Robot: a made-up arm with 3 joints. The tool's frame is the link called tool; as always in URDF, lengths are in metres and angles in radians. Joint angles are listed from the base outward.
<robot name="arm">
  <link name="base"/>
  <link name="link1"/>
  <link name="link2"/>
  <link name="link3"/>
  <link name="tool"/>
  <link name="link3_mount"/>
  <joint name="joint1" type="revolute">
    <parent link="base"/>
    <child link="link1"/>
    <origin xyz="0.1 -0.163 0.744" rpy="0 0 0"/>
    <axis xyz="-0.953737 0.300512 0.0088"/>
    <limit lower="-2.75" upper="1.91"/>
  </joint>
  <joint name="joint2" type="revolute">
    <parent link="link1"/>
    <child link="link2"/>
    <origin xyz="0.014 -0.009 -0.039" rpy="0 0 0"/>
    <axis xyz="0 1 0"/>
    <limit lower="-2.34" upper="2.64"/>
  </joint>
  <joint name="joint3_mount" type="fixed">
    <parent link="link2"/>
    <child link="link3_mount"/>
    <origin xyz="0.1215 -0.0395 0.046" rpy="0 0 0"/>
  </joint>
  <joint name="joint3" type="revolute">
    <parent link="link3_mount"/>
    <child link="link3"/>
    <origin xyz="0.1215 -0.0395 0.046" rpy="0 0 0"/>
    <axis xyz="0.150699 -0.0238 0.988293"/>
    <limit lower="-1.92" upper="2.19"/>
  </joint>
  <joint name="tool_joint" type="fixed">
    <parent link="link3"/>
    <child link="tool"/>
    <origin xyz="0 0.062 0.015" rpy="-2.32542 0.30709 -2.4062"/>
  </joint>
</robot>
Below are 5 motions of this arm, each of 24 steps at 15 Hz.
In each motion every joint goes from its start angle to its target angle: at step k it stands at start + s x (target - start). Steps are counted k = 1, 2, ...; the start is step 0. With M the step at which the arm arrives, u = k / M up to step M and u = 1 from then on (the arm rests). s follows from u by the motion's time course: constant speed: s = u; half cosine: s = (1 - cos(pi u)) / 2; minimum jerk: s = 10 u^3 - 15 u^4 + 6 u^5.
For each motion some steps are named. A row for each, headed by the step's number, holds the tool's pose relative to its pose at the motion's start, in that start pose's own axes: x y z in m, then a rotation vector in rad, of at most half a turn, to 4 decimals.
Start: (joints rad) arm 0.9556 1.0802 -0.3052
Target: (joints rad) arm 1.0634 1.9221 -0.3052
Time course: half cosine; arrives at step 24
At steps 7, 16, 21, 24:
7: 0.0030 0.0285 0.0387 -0.0586 0.1309 -0.0953
16: 0.0535 0.1137 0.1320 -0.2374 0.5048 -0.3529
21: 0.0871 0.1455 0.1574 -0.3113 0.6481 -0.4467
24: 0.0938 0.1511 0.1612 -0.3249 0.6739 -0.4633

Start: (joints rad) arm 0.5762 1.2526 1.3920
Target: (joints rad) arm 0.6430 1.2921 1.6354
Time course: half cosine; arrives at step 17
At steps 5, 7, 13, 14, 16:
5: 0.0049 0.0016 -0.0023 -0.0237 -0.0262 -0.0127
7: 0.0090 0.0029 -0.0041 -0.0430 -0.0482 -0.0229
13: 0.0216 0.0069 -0.0100 -0.1013 -0.1176 -0.0526
14: 0.0230 0.0073 -0.0106 -0.1075 -0.1254 -0.0557
16: 0.0247 0.0078 -0.0114 -0.1150 -0.1348 -0.0593

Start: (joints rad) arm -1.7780 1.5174 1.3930
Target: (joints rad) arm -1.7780 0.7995 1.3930
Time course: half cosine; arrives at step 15
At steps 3, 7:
3: -0.0097 -0.0015 -0.0111 0.0513 0.0037 -0.0453
7: -0.0460 0.0016 -0.0519 0.2405 0.0175 -0.2125

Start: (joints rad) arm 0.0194 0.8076 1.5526
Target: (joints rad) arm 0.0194 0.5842 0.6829
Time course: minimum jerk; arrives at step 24
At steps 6, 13, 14, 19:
6: -0.0073 -0.0018 0.0008 0.0509 0.0702 0.0319
13: -0.0365 -0.0130 0.0057 0.2991 0.3738 0.1910
14: -0.0405 -0.0152 0.0065 0.3407 0.4193 0.2186
19: -0.0539 -0.0247 0.0087 0.4995 0.5817 0.3274

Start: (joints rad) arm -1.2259 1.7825 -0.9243
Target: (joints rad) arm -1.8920 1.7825 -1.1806
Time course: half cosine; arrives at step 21
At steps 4, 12, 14, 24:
4: 0.0002 0.0055 -0.0183 0.0035 -0.0386 -0.0046
12: 0.0238 0.0360 -0.1270 0.0154 -0.2728 -0.0245
14: 0.0363 0.0430 -0.1543 0.0157 -0.3350 -0.0278
24: 0.0650 0.0540 -0.2008 0.0131 -0.4471 -0.0322

